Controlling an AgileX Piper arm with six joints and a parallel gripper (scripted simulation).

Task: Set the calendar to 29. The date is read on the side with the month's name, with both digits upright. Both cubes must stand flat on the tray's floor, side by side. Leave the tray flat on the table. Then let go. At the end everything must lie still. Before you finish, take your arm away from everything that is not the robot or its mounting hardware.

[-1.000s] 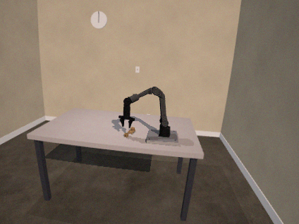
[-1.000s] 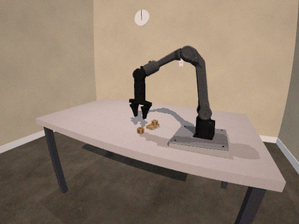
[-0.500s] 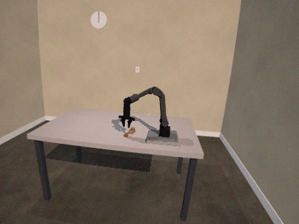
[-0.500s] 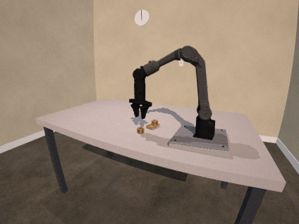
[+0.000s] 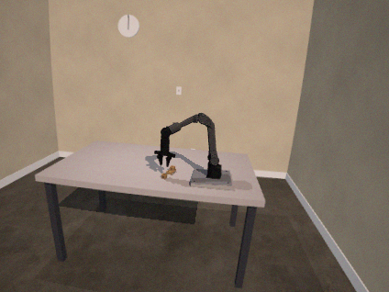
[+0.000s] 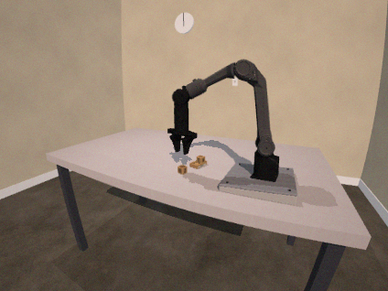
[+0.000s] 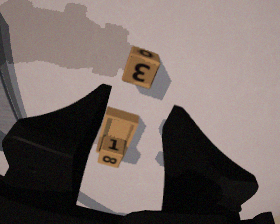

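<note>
The wooden digit cube is 80 mm below my hand. Round my hand: wooden tray: 110 mm to the right, 90 mm below, 20 mm behind.
</note>
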